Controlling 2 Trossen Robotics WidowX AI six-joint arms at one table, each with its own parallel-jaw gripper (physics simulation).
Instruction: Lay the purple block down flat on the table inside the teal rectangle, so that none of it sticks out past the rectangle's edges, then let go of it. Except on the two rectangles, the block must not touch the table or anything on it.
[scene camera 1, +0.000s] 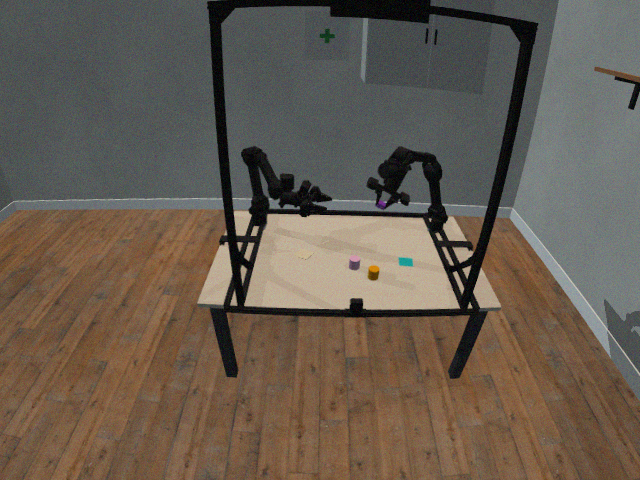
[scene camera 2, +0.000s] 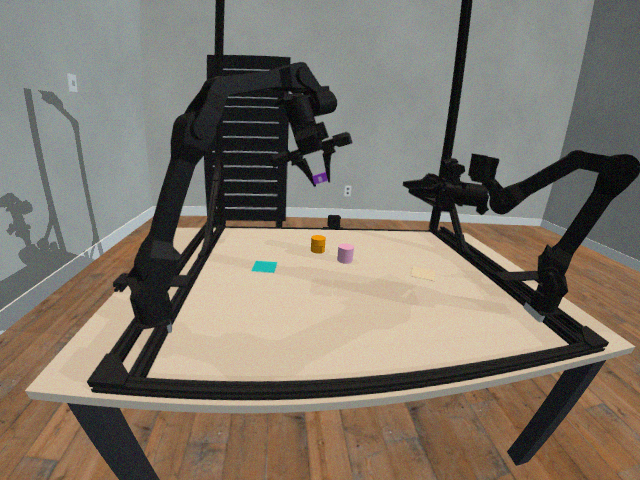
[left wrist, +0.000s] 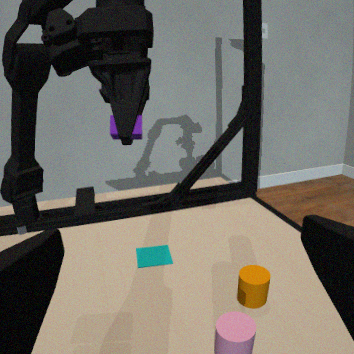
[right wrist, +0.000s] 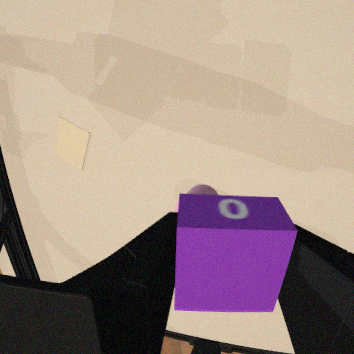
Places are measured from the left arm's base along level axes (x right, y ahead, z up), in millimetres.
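Pixels of known places: left gripper, between the fingertips: (scene camera 1: 329, 204) (scene camera 2: 405, 186) (left wrist: 183, 235); right gripper, between the fingertips: (scene camera 1: 379, 207) (scene camera 2: 322, 184) (left wrist: 125, 141) (right wrist: 222, 225); left arm's base, origin of its link: (scene camera 1: 259, 222) (scene camera 2: 542, 307); right arm's base, origin of its link: (scene camera 1: 436, 229) (scene camera 2: 153, 317) (left wrist: 27, 218).
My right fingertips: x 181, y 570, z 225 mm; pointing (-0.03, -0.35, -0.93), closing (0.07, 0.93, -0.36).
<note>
For each thing: its top centre in the pictures, then the offset to it from my right fingertips. "pt": a spot on its surface instead. Level surfaces: height alone.
- purple block, centre of its top: (right wrist: 212, 284) (left wrist: 125, 112) (scene camera 2: 320, 171) (scene camera 1: 381, 201) dx +2, dy +5, dz +30 mm
- teal rectangle, a spot on its surface: (left wrist: 154, 256) (scene camera 2: 266, 266) (scene camera 1: 404, 261) pt dx +34, dy +139, dz -243 mm
- cream rectangle, a spot on its surface: (right wrist: 72, 143) (scene camera 2: 421, 273) (scene camera 1: 305, 253) pt dx +29, dy -308, dz -243 mm
- orange cylinder, centre of its top: (left wrist: 254, 273) (scene camera 2: 318, 237) (scene camera 1: 374, 268) dx +160, dy -6, dz -199 mm
- pink cylinder, centre of its top: (left wrist: 235, 325) (scene camera 2: 346, 246) (scene camera 1: 354, 258) dx +98, dy -87, dz -198 mm
- table, height of its surface: dz -244 mm
The purple block (scene camera 1: 381, 205) (scene camera 2: 320, 178) (left wrist: 115, 128) (right wrist: 230, 270) is held high above the table, slightly tilted in scene camera 2; a pale ring mark shows on one face. My right gripper (scene camera 1: 383, 204) (scene camera 2: 321, 180) is shut on it, with one finger on each side. The teal rectangle (scene camera 1: 405, 261) (scene camera 2: 264, 266) (left wrist: 154, 256) lies flat on the table, to the left of the block and well below it in scene camera 2. The cream rectangle (scene camera 1: 305, 255) (scene camera 2: 423, 273) (right wrist: 72, 143) lies flat on the other side. My left gripper (scene camera 1: 327, 203) (scene camera 2: 405, 187) is open and empty above the table.
An orange cylinder (scene camera 1: 373, 272) (scene camera 2: 317, 244) (left wrist: 253, 286) and a pink cylinder (scene camera 1: 354, 262) (scene camera 2: 345, 253) (left wrist: 235, 335) stand on the table (scene camera 1: 320, 289) (scene camera 2: 289, 330) between the two rectangles. In the right wrist view, the block partly hides the pink cylinder. Black frame rails run along the table's edges.
</note>
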